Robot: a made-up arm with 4 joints.
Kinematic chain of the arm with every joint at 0, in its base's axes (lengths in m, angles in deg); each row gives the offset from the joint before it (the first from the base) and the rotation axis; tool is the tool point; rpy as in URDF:
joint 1: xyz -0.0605 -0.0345 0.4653 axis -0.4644 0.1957 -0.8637
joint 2: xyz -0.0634 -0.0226 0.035 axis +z
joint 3: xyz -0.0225 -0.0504 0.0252 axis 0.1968 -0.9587 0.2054
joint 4: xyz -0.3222 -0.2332 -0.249 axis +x
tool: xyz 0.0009 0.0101 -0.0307 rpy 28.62 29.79 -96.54
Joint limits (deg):
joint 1: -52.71..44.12
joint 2: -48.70..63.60
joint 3: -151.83..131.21
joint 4: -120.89..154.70
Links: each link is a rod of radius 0.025 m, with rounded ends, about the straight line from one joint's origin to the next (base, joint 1, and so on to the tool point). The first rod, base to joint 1, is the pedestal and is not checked.
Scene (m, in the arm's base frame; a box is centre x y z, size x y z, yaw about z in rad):
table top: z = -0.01
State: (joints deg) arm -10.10 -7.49 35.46 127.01
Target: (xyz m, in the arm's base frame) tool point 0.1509 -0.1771 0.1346
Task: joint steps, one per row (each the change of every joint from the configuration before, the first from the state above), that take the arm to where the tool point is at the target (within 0.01 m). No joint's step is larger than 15 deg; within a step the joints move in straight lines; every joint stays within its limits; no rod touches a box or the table.
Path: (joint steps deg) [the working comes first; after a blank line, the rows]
Joints at the target: -36.58 -32.23 88.05 154.70
Straight joint move there: clear.

1: -6.62 -6.19 13.15 6.92
2: -6.62 -6.18 13.15 6.93
3: -6.62 -6.19 13.14 6.92
4: -6.62 -6.18 13.15 6.92

